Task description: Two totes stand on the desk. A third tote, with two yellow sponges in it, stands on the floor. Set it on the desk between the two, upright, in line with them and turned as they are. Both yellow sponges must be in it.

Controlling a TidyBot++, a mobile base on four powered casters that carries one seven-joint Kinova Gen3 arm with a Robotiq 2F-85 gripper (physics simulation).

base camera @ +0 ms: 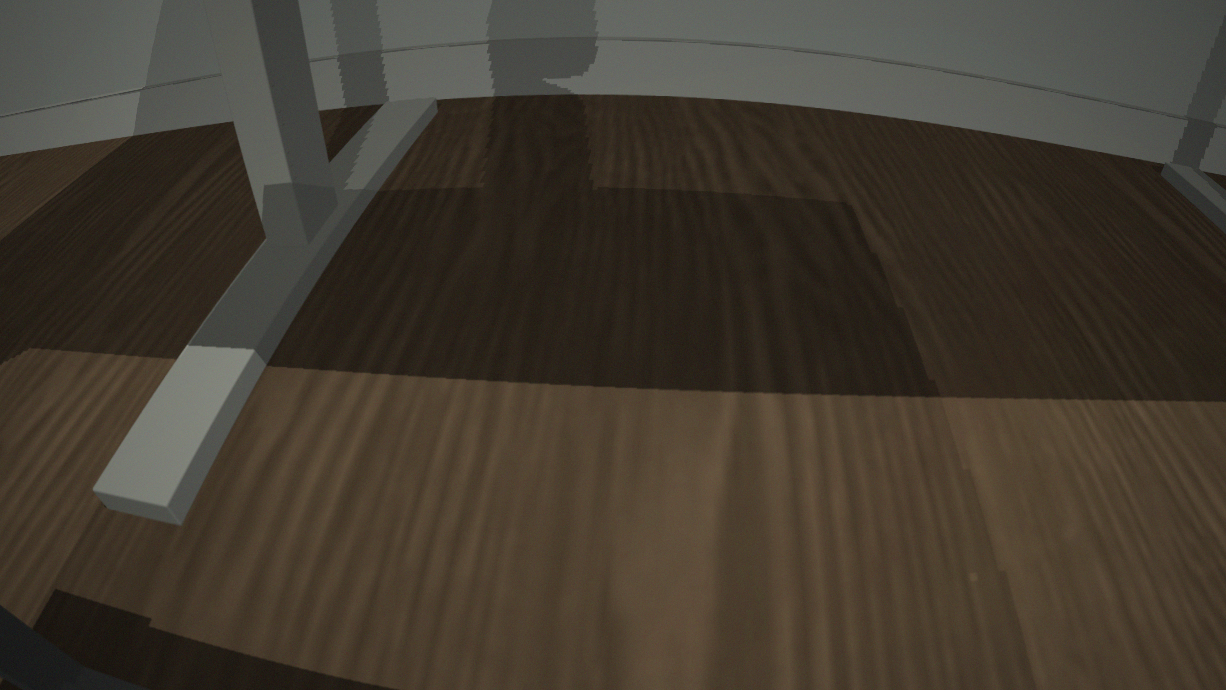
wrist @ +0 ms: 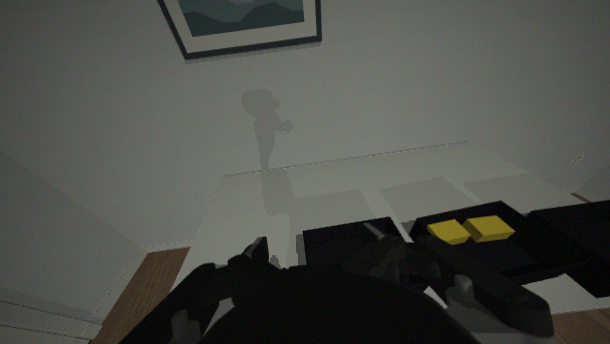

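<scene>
Three black totes stand in a row on the light desk (wrist: 240,205) in the wrist view. The middle tote (wrist: 547,247) is upright, and two yellow sponges (wrist: 448,231) (wrist: 490,228) lie in it side by side. The left tote (wrist: 327,245) is partly hidden behind my fingers, with a light strip of desk between it and the middle one. The right tote (wrist: 582,232) is cut off by the view's edge; the gap beside it is too dark to judge. The middle tote looks turned about as the others are. My gripper (wrist: 314,240) is open and empty, in front of the left tote.
In the base camera view, a grey desk foot (base camera: 175,420) with its leg (base camera: 283,128) stands at the left on the wooden floor (base camera: 669,514). Another foot (base camera: 1196,192) shows at the right edge. A framed picture (wrist: 255,47) hangs on the wall (wrist: 400,90) behind the desk.
</scene>
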